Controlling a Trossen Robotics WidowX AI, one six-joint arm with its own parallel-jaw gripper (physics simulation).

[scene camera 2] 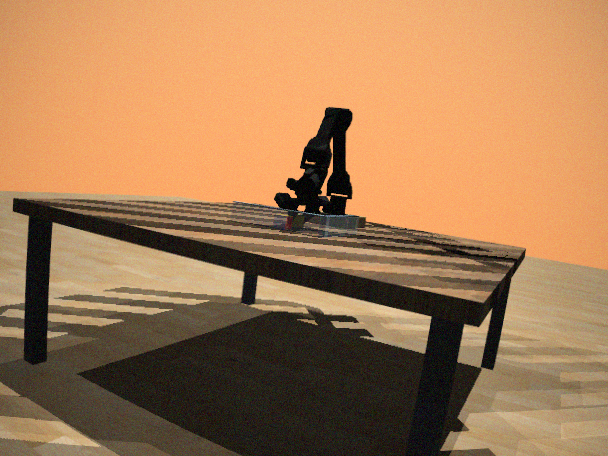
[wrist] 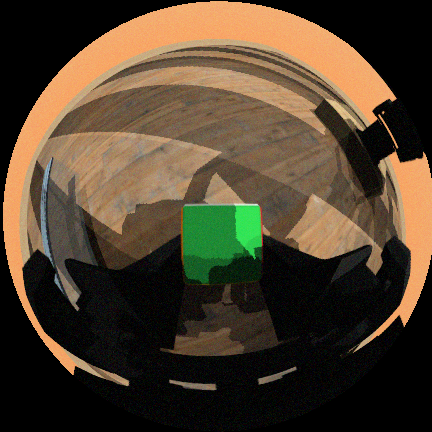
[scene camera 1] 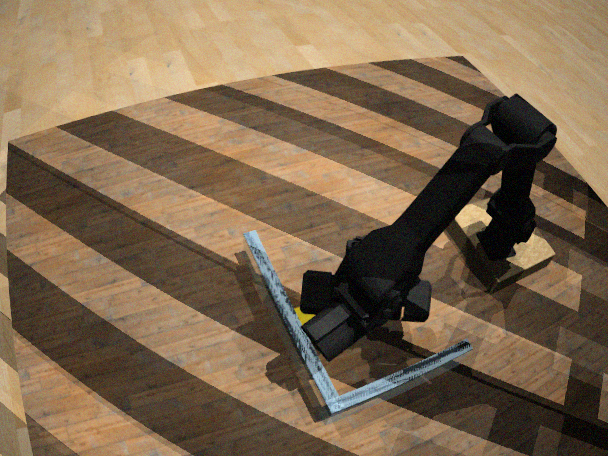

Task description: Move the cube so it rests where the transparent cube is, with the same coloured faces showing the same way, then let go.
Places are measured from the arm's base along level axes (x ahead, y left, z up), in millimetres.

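Where they show: gripper, fingertip midpoint: [wrist: 218,236]; arm's base, origin of the base link: [scene camera 2: 336,214] [wrist: 368,146] [scene camera 1: 496,244].
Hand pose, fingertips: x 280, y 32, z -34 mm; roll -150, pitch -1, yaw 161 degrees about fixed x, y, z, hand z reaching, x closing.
Each offset is from my fingertips to the top centre of the thing. Level surfaces: height alone.
The cube @(dx +2, dy +4, dz +32 mm) [wrist: 221,241] shows a green top face in the wrist view. In scene camera 1 only a yellow sliver of the cube @(dx +95, dy +30, dz +32 mm) [scene camera 1: 303,315] shows beside the gripper body. In scene camera 2 the cube [scene camera 2: 292,222] is a small red and olive patch on the table. My gripper [wrist: 218,236] [scene camera 1: 329,326] is low over the table, with its two black fingers pressed against the cube's left and right sides. It is shut on the cube. I cannot make out the transparent cube in any view.
A grey L-shaped metal bar [scene camera 1: 289,312] [wrist: 46,193] lies on the striped wooden table @(dz -8 mm) [scene camera 1: 212,181] [scene camera 2: 393,271], with its long arm right next to the cube. The arm's base [scene camera 1: 506,235] stands at the right edge.
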